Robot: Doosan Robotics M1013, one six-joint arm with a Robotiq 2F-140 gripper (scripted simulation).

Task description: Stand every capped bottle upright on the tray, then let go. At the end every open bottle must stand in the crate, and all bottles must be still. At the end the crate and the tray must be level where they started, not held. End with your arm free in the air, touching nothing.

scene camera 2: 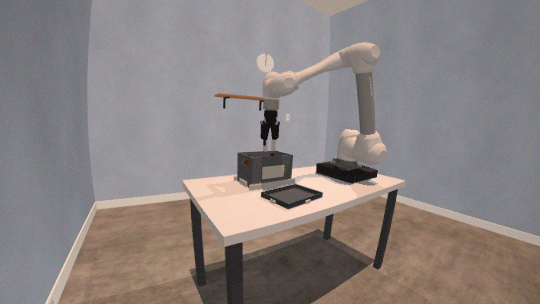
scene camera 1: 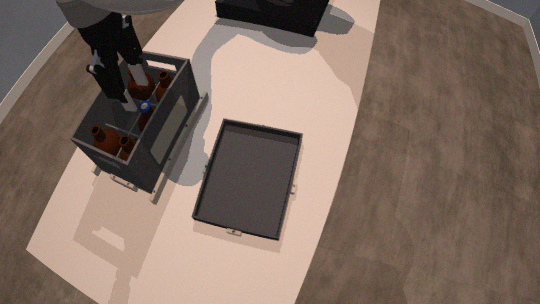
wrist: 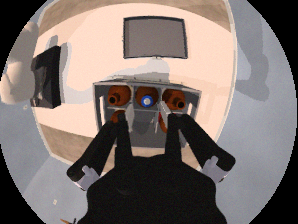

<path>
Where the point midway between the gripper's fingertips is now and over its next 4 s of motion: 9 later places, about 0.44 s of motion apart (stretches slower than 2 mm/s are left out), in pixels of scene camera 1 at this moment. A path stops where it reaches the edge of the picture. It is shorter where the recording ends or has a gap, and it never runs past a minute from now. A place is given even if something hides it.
My gripper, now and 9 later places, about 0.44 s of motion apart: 137, 96; 138, 96; 139, 98; 142, 103; 143, 105; 144, 109; 146, 112; 147, 113; 146, 113; 141, 103
</path>
